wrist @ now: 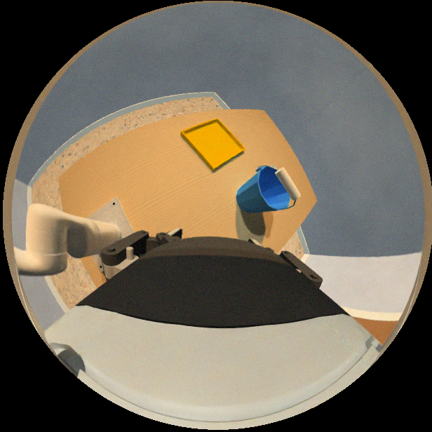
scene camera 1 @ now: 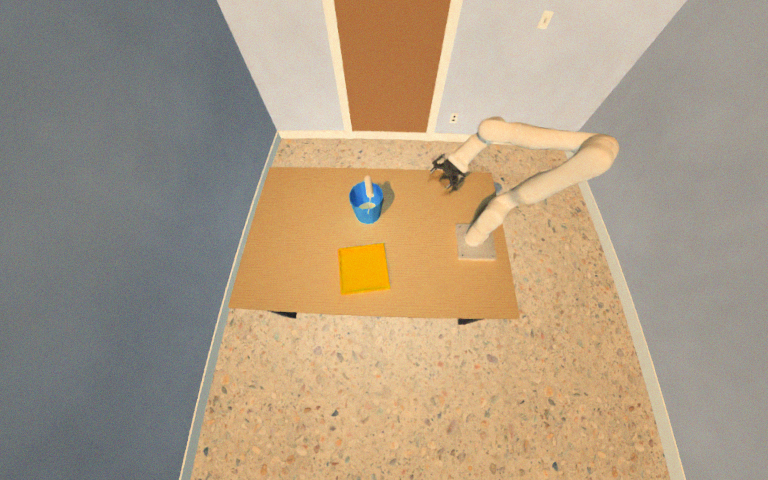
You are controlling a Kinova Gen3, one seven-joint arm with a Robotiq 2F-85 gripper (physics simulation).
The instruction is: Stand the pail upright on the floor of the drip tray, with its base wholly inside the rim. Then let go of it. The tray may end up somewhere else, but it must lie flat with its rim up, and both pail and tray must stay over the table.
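Frame: origin at the arm's base, x ahead, y left, z up, level; centimetres.
Seen in the pictures: gripper, fingertip midpoint: (scene camera 1: 438, 180); arm's base, origin of the base link: (scene camera 1: 472, 238).
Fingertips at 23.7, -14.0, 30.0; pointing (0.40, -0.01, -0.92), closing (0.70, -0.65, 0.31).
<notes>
Offsets run from my fingertips to a thing's top centre, as dx, dy, dz. "spot": to the spot under its first point. Level surfaces: height alone.
A blue pail {spot: +32.7, +5.8, -21.4} (scene camera 1: 367, 215) (wrist: 251, 193) stands upright on the table, behind the tray in the scene view. Its wire handle has a cream grip {+31.4, -2.3, -6.4} (scene camera 1: 368, 187) (wrist: 288, 183), which shows near the pail's rim. A yellow square drip tray {+34.4, +31.0, -30.2} (scene camera 1: 364, 269) (wrist: 213, 144) lies flat with its rim up, apart from the pail. My gripper (scene camera 1: 441, 178) (wrist: 214, 241) is open and empty. It is above the back right part of the table in the scene view, to the right of the pail and clear of it. The gripper body hides part of the table in the wrist view.
The wooden table {dz -32.6} (scene camera 1: 294, 237) (wrist: 150, 170) carries both things. The arm's base plate (scene camera 1: 476, 252) (wrist: 116, 212) is at the table's right end in the scene view. A wall with a brown door (scene camera 1: 390, 67) stands behind the table.
</notes>
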